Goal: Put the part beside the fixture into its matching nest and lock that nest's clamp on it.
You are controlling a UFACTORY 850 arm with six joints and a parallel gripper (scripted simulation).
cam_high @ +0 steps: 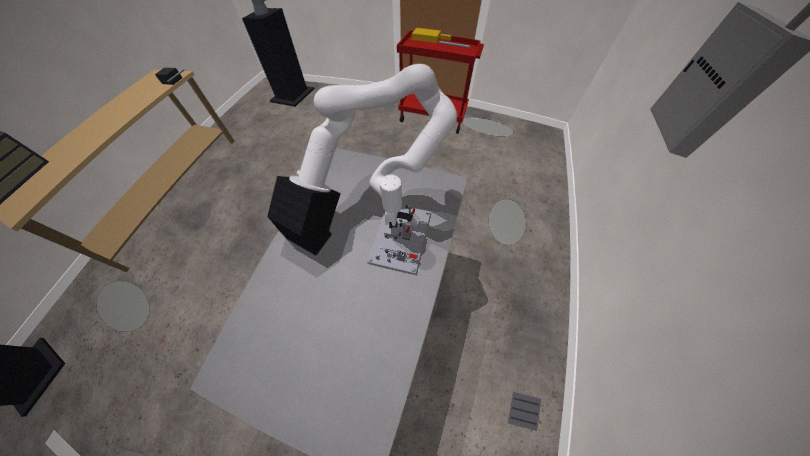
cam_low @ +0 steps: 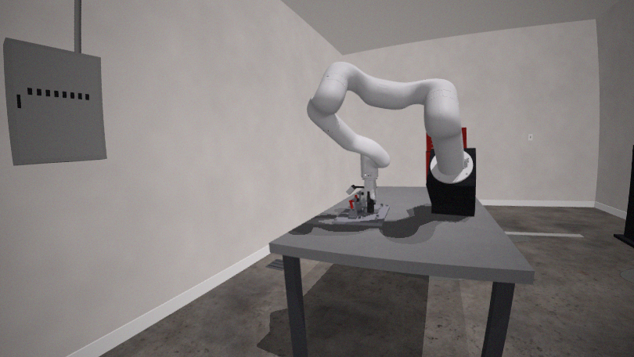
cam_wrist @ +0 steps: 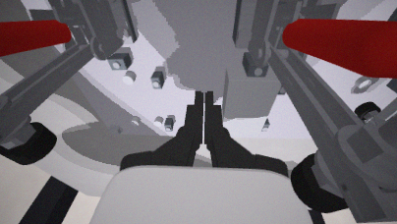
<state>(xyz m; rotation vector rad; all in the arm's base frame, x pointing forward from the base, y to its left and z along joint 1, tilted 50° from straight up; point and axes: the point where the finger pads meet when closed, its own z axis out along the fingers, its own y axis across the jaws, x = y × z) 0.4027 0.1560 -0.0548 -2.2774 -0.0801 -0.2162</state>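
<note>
The grey block part is 40 mm to the right of my hand, 20 mm below it and 10 mm ahead of it. The rest, counted from my hand: grey fixture plate (50 mm ahead, 40 mm below, 30 mm to the right).
</note>
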